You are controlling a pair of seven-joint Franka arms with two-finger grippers.
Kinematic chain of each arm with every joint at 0, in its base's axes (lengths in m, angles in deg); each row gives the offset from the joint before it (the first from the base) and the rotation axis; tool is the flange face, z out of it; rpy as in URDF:
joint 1: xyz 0 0 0.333 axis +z
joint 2: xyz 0 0 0 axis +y
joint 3: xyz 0 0 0.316 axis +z
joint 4: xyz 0.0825 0 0 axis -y
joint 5: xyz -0.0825 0 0.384 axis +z
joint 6: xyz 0 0 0 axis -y
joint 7: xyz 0.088 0 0 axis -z
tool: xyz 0 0 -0.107 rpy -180 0 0
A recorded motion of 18 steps. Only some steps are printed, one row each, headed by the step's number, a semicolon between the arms.
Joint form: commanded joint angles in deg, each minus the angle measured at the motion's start. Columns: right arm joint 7, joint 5, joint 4, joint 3, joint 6, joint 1, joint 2; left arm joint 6, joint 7, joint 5, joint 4, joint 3, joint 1, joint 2.
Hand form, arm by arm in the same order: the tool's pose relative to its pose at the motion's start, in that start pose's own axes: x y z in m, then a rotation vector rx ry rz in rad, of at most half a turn. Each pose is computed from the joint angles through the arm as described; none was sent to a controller.
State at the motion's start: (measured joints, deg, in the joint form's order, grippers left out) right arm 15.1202 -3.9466 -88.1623 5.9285 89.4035 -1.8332 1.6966; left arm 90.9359 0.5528 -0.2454 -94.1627 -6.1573 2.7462 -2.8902
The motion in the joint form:
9: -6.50 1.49 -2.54 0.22 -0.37 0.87 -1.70; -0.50 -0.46 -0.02 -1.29 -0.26 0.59 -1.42
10: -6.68 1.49 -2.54 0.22 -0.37 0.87 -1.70; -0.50 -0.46 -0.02 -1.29 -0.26 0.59 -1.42
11: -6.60 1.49 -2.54 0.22 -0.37 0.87 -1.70; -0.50 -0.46 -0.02 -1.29 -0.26 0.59 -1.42
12: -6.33 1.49 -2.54 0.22 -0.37 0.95 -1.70; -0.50 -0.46 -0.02 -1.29 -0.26 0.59 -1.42
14: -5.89 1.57 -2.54 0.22 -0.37 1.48 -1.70; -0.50 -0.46 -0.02 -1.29 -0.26 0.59 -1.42
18: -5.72 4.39 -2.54 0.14 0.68 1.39 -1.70; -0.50 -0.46 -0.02 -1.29 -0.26 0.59 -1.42
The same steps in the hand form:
9: -0.0138 -0.0113 0.0042 0.0179 -0.0244 -0.1336; -0.0088 -0.0022 -0.0017 0.0025 -0.0067 -0.0140
10: -0.0138 -0.0113 0.0042 0.0180 -0.0244 -0.1367; -0.0088 -0.0022 -0.0017 0.0025 -0.0067 -0.0140
11: -0.0138 -0.0113 0.0042 0.0180 -0.0244 -0.1353; -0.0088 -0.0022 -0.0017 0.0025 -0.0067 -0.0140
12: -0.0140 -0.0120 0.0042 0.0179 -0.0244 -0.1320; -0.0088 -0.0022 -0.0017 0.0025 -0.0067 -0.0140
14: -0.0155 -0.0171 0.0038 0.0191 -0.0242 -0.1336; -0.0088 -0.0022 -0.0017 0.0025 -0.0067 -0.0140
18: -0.0146 -0.0211 0.0021 0.0712 -0.0177 -0.1273; -0.0088 -0.0022 -0.0017 0.0025 -0.0067 -0.0140

